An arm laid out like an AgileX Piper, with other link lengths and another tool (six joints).
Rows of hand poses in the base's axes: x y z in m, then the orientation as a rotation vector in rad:
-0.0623, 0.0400, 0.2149, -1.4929, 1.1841, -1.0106
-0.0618, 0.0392, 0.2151, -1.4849, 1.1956, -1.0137
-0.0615, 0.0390, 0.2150, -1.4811, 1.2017, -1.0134
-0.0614, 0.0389, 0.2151, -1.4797, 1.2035, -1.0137
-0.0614, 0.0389, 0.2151, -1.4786, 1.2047, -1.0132
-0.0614, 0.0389, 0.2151, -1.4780, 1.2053, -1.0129
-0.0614, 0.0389, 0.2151, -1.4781, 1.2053, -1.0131
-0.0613, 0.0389, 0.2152, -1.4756, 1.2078, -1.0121
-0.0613, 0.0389, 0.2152, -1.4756, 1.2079, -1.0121
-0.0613, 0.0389, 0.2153, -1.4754, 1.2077, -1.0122
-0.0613, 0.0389, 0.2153, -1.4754, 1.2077, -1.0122
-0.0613, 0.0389, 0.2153, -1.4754, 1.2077, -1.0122
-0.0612, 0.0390, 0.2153, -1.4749, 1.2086, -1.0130
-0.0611, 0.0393, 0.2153, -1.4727, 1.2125, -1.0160
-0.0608, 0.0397, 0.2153, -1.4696, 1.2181, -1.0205
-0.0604, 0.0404, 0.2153, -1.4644, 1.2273, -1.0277
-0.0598, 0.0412, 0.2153, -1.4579, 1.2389, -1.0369
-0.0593, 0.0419, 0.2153, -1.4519, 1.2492, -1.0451
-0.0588, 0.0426, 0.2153, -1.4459, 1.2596, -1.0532
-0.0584, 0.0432, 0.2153, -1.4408, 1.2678, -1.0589
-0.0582, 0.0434, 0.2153, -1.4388, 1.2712, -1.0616
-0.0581, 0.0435, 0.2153, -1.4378, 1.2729, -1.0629
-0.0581, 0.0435, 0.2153, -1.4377, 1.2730, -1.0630
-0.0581, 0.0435, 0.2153, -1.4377, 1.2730, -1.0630
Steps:
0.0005, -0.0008, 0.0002, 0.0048, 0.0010, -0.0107
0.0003, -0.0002, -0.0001, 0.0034, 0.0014, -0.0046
0.0001, -0.0001, 0.0001, 0.0009, 0.0001, -0.0016
0.0000, 0.0000, 0.0000, 0.0012, 0.0002, -0.0007
0.0000, 0.0000, 0.0000, 0.0006, 0.0001, -0.0004
0.0000, 0.0000, 0.0000, -0.0002, 0.0000, -0.0001
0.0001, 0.0000, 0.0001, 0.0025, 0.0003, -0.0016
0.0000, 0.0000, 0.0000, 0.0000, 0.0001, -0.0001
0.0000, 0.0000, 0.0001, 0.0001, -0.0003, 0.0000
0.0000, 0.0000, 0.0000, 0.0000, 0.0000, 0.0000
0.0000, 0.0000, 0.0000, 0.0000, 0.0000, 0.0000
0.0001, 0.0001, 0.0000, -0.0001, 0.0000, -0.0011
0.0001, 0.0003, 0.0000, 0.0001, 0.0000, -0.0046
0.0003, 0.0004, 0.0000, -0.0001, 0.0000, -0.0066
0.0004, 0.0007, 0.0000, 0.0001, 0.0000, -0.0108
0.0006, 0.0008, 0.0000, -0.0001, 0.0000, -0.0137
0.0005, 0.0007, 0.0000, 0.0000, -0.0001, -0.0122
0.0005, 0.0007, 0.0000, 0.0001, 0.0001, -0.0123
0.0004, 0.0006, 0.0000, 0.0007, 0.0001, -0.0094
0.0002, 0.0002, 0.0000, 0.0000, 0.0000, -0.0040
0.0001, 0.0001, 0.0000, 0.0000, 0.0000, -0.0020
0.0000, 0.0000, 0.0000, 0.0000, 0.0000, -0.0001
0.0000, 0.0000, 0.0000, 0.0000, 0.0000, 0.0000

